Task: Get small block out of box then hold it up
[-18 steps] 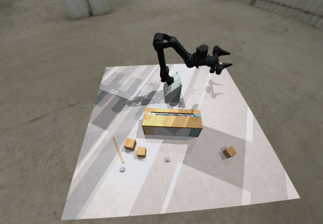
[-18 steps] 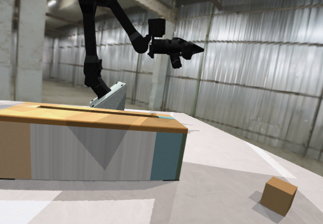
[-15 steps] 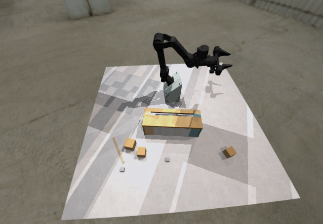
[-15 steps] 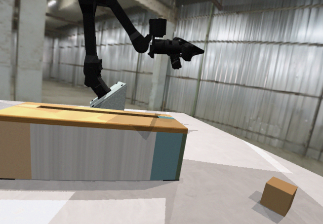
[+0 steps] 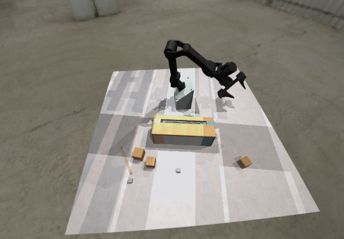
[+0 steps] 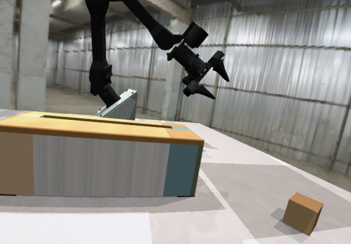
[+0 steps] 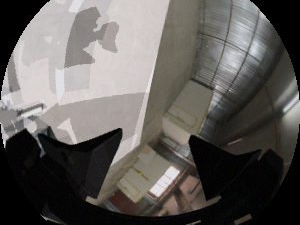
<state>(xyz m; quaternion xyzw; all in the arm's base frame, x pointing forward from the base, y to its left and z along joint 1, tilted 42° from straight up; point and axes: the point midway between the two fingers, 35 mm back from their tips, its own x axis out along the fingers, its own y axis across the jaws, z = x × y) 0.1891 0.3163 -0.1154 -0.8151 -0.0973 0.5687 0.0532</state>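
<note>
My gripper tip is 360 mm to the left of the long box, 180 mm above it and 100 mm short of it. Also, from my gripper tip: thin stick (740 mm to the right, 290 mm ahead, 240 mm below).
</note>
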